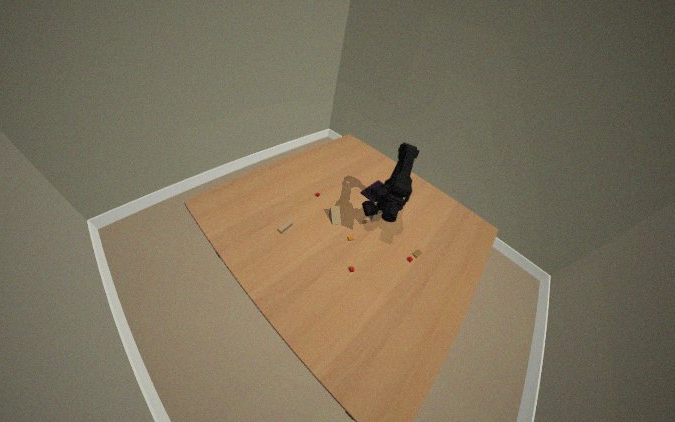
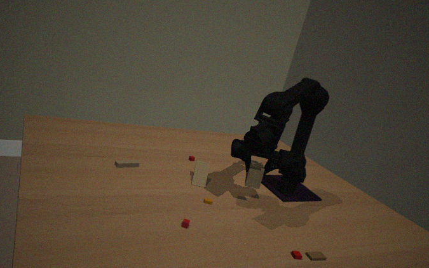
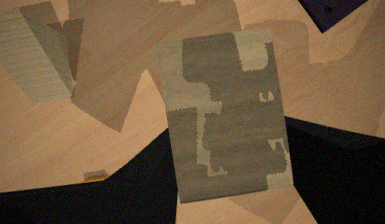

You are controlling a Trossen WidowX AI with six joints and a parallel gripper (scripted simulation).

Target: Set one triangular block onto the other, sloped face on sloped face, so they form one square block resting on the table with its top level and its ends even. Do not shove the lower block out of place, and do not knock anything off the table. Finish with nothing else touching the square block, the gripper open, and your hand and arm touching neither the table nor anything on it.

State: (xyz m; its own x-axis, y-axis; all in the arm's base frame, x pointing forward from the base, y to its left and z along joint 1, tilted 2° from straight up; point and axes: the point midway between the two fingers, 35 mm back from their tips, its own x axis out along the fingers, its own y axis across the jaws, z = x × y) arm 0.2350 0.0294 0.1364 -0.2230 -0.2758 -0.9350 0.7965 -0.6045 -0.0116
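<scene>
Now: the yellow cube 13 cm ahead of my gripper tip, 3 cm to the right of it and 10 cm below it. The rest, counted from my gripper tip: triangular block: 1 cm ahead, 1 cm to the left, 1 cm above; small brown tile: 1 cm behind, 27 cm to the left, 10 cm below.
</scene>
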